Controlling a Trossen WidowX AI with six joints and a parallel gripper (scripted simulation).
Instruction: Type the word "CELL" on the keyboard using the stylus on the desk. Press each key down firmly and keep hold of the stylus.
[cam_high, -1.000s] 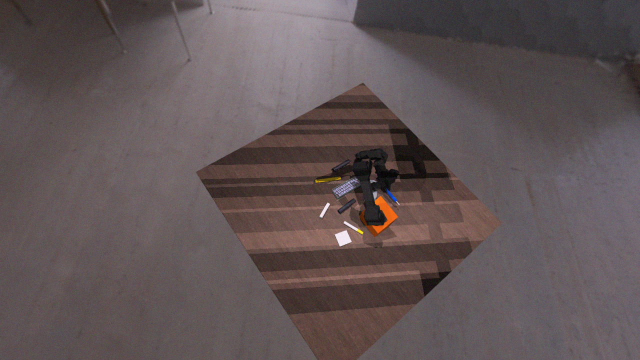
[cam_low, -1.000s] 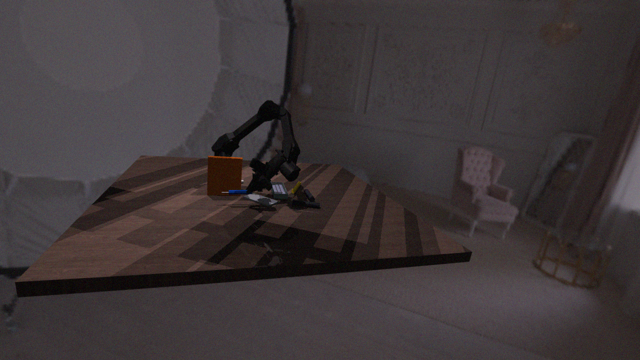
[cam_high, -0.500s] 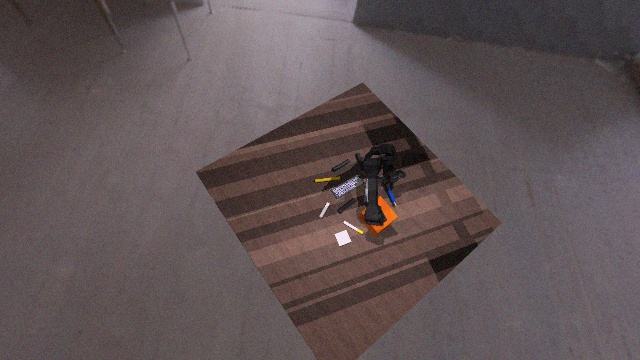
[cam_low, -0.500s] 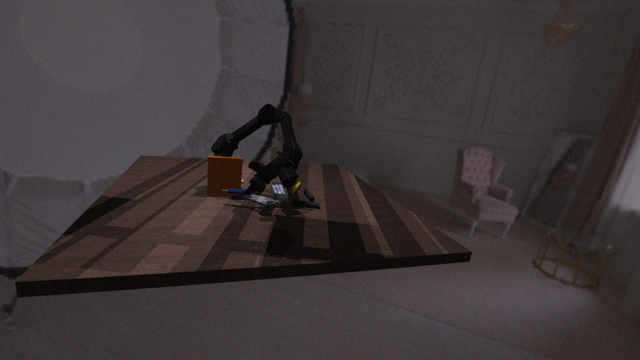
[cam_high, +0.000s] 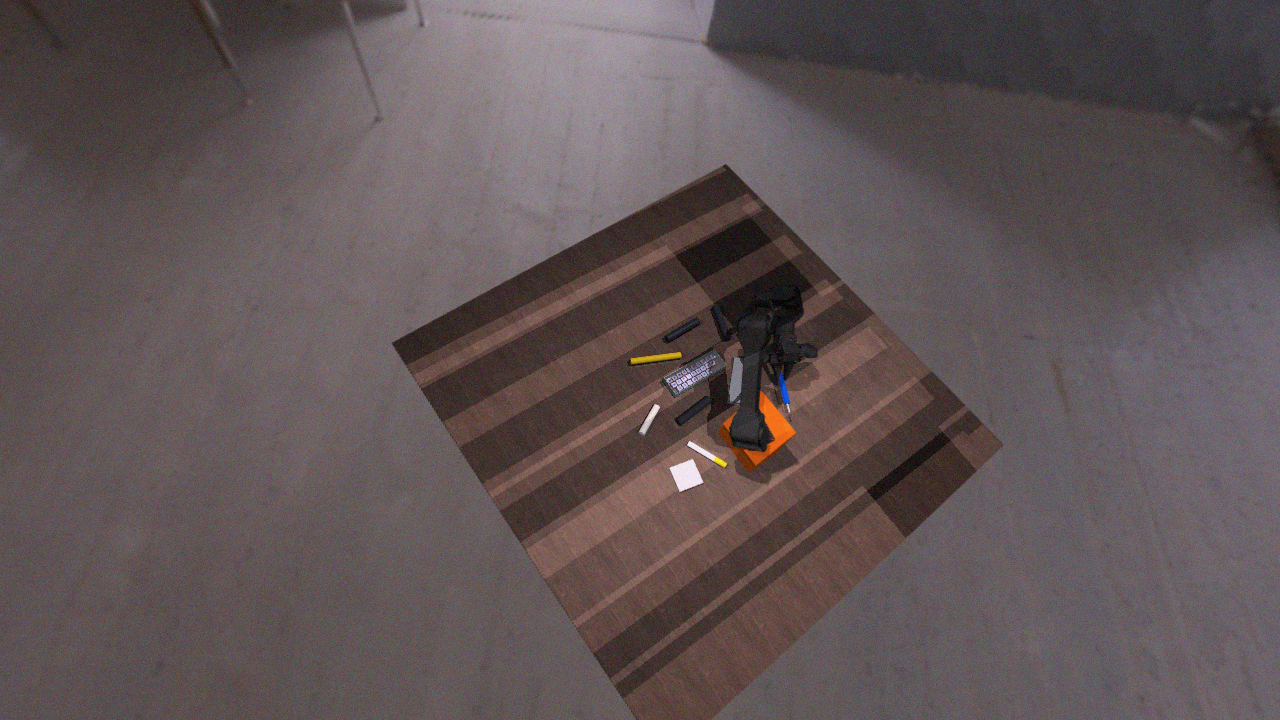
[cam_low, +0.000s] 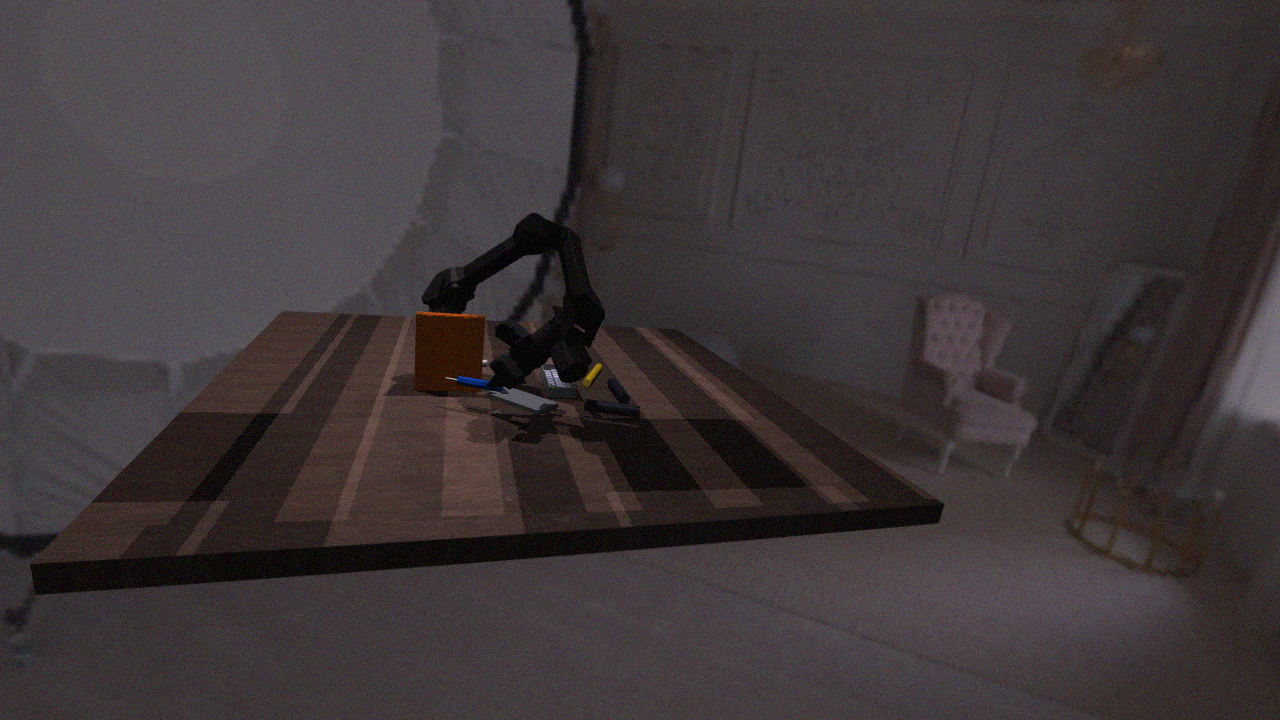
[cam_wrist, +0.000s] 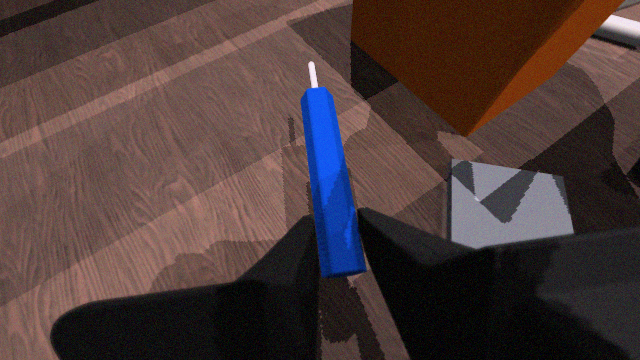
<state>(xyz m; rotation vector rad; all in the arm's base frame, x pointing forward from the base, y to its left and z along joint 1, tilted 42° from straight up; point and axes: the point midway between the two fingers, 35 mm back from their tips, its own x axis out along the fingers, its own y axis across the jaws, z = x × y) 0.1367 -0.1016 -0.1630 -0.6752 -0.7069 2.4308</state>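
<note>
The grey card lies 80 mm to the left of my gripper tip, 60 mm below it and 60 mm ahead of it. From my gripper tip the other things lie so: white notepad: 370 mm to the left, 110 mm behind, 50 mm below; yellow marker: 280 mm to the left, 240 mm ahead, 50 mm below; white-and-yellow pen: 290 mm to the left, 90 mm behind, 50 mm below.
</note>
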